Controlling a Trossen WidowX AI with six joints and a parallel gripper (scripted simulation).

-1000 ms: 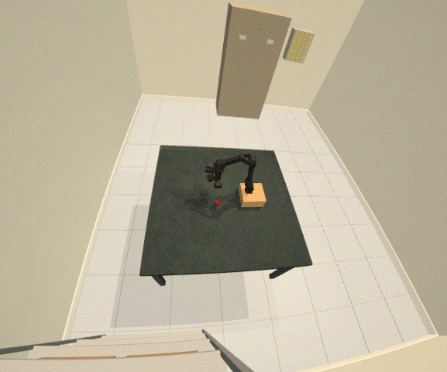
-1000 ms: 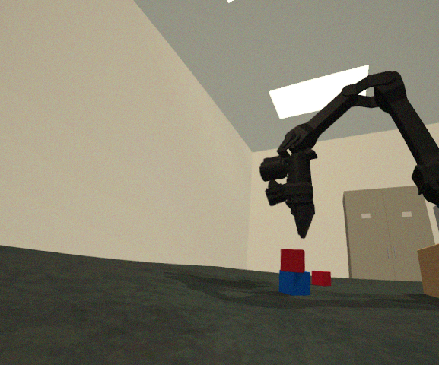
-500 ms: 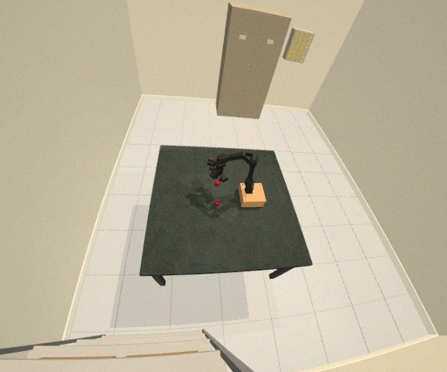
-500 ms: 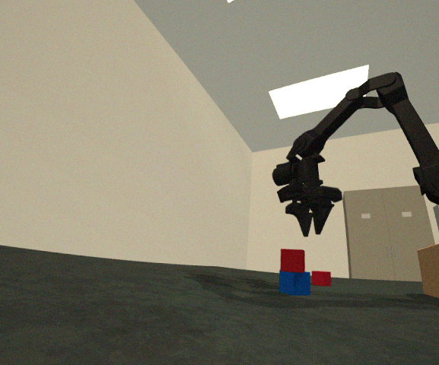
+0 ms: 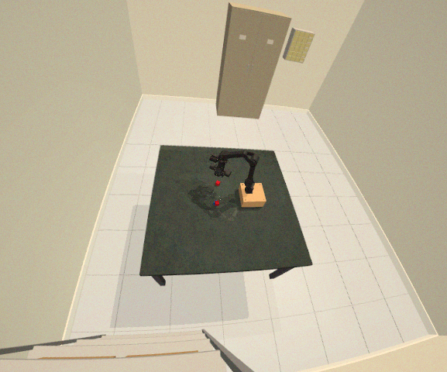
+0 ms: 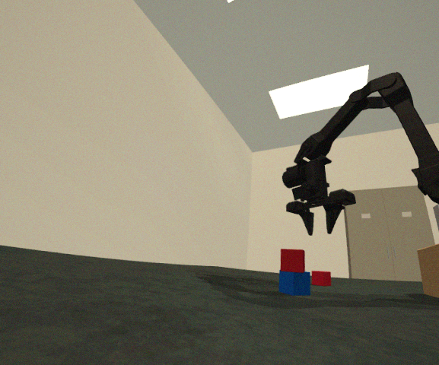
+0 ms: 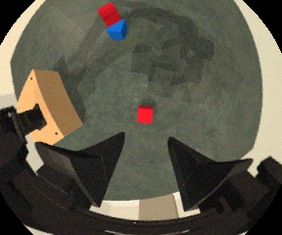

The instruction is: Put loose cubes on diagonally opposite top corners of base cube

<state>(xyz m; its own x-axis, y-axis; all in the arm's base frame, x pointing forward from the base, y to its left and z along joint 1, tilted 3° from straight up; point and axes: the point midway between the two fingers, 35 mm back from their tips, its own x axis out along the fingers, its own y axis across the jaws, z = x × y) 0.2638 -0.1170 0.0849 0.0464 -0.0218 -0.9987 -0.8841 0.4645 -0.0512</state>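
Now: the red cube 2 cm ahead of my gripper tip, 24 cm to the left of it and 7 cm below it. The rest, counted from my gripper tip: blue cube (2 cm ahead, 22 cm to the left, 11 cm below).
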